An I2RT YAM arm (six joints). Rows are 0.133 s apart.
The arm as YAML. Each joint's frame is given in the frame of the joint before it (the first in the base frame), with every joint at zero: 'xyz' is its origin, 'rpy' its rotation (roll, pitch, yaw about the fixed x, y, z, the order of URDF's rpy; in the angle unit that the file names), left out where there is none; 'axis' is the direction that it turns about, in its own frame. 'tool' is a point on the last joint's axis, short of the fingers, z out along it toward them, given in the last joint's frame.
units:
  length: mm
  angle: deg
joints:
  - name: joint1
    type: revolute
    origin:
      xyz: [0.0, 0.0, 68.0]
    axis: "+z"
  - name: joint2
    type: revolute
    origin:
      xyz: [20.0, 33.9, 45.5]
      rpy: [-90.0, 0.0, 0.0]
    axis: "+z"
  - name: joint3
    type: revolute
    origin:
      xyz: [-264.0, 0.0, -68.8]
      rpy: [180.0, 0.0, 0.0]
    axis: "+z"
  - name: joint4
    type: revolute
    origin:
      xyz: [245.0, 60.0, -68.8]
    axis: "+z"
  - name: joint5
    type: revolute
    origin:
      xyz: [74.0, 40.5, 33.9]
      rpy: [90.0, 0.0, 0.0]
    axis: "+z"
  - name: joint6
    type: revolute
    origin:
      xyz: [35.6, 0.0, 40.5]
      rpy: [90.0, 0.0, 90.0]
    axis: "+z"
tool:
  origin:
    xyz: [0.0, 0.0, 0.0]
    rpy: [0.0, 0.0, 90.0]
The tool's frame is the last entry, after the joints.
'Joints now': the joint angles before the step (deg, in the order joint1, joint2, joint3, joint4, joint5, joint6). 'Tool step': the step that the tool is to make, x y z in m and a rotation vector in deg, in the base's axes. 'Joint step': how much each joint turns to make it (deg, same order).
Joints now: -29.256 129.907 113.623 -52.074 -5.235 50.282
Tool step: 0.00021 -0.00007 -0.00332 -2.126 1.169 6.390
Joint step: 0.000 0.394 0.001 -0.219 -0.065 -6.864
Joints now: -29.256 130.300 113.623 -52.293 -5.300 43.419
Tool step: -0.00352 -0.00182 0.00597 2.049 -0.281 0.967
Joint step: -0.567 -0.241 1.048 -2.141 -2.338 -0.765
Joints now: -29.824 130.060 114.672 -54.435 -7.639 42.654
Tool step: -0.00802 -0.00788 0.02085 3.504 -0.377 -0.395
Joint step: -1.552 -0.001 4.874 -6.338 -3.410 -0.023
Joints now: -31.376 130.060 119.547 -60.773 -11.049 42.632
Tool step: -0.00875 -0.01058 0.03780 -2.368 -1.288 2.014
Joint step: -1.638 0.000 8.435 -6.840 0.022 -3.955
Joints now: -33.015 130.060 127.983 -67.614 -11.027 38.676
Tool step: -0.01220 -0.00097 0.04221 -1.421 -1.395 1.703
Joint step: -0.962 0.000 9.770 -8.349 -0.568 -2.689
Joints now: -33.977 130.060 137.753 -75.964 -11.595 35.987
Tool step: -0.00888 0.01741 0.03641 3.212 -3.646 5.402
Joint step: 0.743 -0.306 8.328 -8.044 -6.098 -2.644
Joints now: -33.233 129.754 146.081 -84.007 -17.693 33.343
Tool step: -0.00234 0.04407 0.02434 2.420 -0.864 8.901
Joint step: 4.502 -2.756 1.766 -6.161 -3.956 -3.367
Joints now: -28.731 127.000 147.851 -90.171 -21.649 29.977
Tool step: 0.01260 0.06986 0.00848 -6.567 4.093 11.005
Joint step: 10.054 -1.770 0.001 -4.022 6.885 -3.650
